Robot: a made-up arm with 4 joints.
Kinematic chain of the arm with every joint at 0, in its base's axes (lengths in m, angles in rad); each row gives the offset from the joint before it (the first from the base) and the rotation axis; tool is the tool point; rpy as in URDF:
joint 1: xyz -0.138 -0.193 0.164 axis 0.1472 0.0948 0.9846
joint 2: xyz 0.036 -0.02 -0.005 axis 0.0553 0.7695 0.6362
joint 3: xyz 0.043 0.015 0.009 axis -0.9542 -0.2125 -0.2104
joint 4: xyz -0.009 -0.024 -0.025 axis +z
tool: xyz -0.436 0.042 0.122 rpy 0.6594 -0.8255 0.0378
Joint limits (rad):
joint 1: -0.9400..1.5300
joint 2: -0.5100..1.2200
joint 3: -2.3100..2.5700
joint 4: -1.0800..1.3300
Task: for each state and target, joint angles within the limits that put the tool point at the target. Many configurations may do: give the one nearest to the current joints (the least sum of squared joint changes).
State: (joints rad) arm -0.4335 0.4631 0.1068 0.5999
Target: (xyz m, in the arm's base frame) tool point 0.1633 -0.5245 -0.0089
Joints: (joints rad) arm 0.3798 0.9734 -0.4801 1.3300
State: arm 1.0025 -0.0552 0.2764 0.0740
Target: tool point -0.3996 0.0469 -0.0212
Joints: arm 0.6762 -0.5100 0.7335 -0.5621
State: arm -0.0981 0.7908 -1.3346 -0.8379
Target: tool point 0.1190 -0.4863 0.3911
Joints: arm -0.2409 1.0202 -1.8651 -0.9124
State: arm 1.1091 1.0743 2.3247 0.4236
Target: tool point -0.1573 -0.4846 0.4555
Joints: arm 1.0085 0.9933 2.0498 0.7383
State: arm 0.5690 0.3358 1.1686 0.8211
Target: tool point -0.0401 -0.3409 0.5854
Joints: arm 0.2660 0.6778 1.1893 1.3300
